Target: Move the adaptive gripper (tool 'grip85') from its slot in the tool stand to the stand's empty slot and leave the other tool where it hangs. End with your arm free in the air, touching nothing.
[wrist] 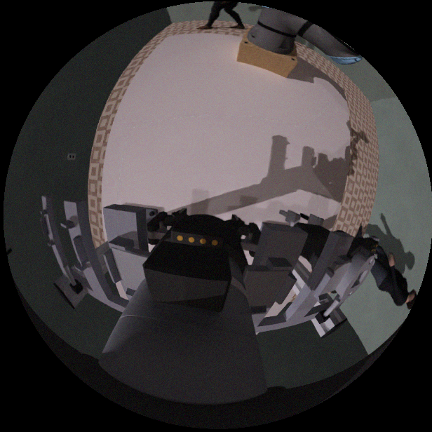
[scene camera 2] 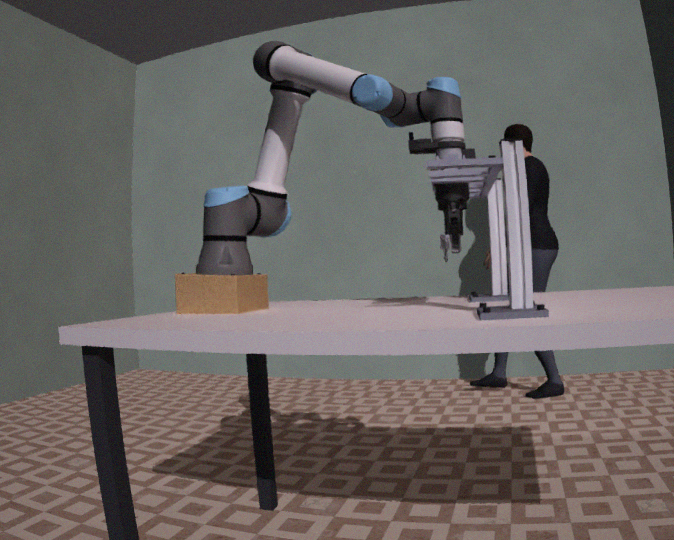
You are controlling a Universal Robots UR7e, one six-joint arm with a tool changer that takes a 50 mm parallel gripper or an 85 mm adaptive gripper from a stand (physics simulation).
Labels:
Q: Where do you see an adaptive gripper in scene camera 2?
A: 451,193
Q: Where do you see an adaptive gripper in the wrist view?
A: At 260,285

